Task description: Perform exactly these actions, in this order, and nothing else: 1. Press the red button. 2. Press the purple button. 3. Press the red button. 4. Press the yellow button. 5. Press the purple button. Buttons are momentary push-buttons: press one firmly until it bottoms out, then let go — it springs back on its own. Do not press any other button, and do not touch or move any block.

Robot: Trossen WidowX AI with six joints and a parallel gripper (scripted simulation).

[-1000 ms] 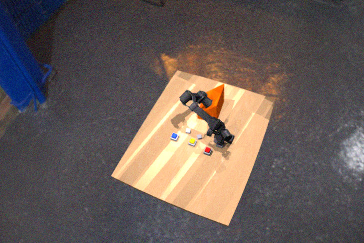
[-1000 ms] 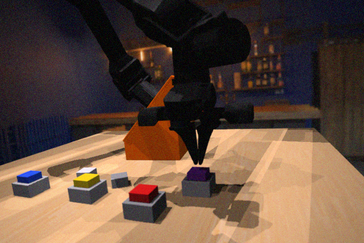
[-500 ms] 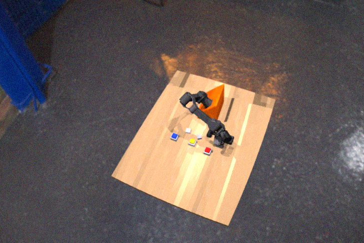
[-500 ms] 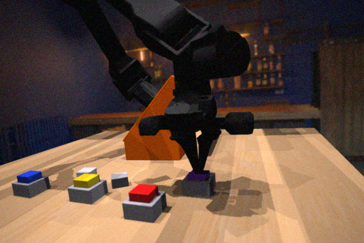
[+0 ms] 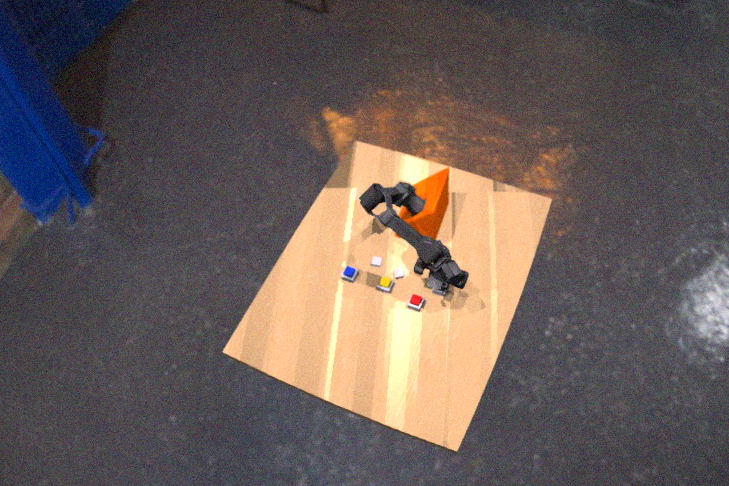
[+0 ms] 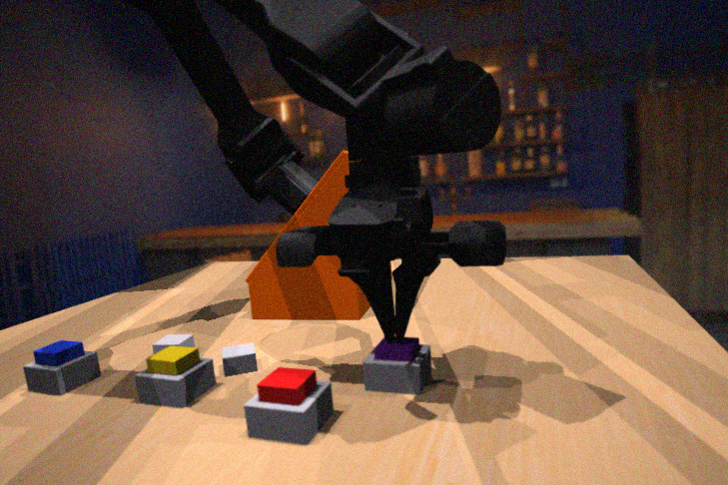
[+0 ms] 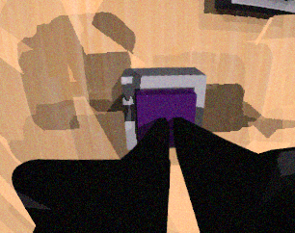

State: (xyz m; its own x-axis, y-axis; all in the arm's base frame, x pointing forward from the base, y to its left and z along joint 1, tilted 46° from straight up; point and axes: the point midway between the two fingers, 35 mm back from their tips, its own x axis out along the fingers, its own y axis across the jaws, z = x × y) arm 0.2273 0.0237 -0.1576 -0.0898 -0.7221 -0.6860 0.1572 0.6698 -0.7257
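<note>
The purple button lies 1 cm below my gripper tip. The rest, counted from my gripper tip: small grey block (3 cm behind, 16 cm to the right, 3 cm below); then red button (8 cm ahead, 7 cm to the right); then yellow button (3 cm ahead, 19 cm to the right).
</note>
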